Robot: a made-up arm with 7 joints. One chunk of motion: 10 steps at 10 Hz.
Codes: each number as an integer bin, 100 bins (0 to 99) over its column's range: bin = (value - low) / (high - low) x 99, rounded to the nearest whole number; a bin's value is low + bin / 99 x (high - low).
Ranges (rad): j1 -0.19..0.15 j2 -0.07..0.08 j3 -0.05..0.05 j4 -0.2..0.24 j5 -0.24..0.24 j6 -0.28..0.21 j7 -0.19..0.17
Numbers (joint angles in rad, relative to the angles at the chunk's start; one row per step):
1: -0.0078 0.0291 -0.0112 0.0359 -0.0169 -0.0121 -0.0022
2: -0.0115 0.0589 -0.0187 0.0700 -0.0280 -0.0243 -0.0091
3: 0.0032 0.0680 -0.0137 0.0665 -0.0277 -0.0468 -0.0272
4: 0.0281 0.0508 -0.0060 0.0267 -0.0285 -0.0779 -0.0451
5: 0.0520 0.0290 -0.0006 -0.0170 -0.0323 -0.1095 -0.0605
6: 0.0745 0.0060 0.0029 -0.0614 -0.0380 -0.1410 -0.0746
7: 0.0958 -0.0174 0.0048 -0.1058 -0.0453 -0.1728 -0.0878
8: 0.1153 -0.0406 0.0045 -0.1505 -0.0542 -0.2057 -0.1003
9: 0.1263 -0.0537 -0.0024 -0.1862 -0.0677 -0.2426 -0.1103
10: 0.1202 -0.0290 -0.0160 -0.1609 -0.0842 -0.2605 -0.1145
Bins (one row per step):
1: 53 65 38 53 46 54 52
2: 52 85 31 61 44 52 50
3: 56 91 36 60 44 47 45
4: 64 80 44 51 44 41 40
5: 70 65 49 41 43 34 36
6: 77 50 52 31 42 28 32
7: 83 35 54 21 40 22 28
8: 89 19 54 11 38 15 25
9: 92 11 47 3 36 8 22
10: 90 27 34 9 32 4 21

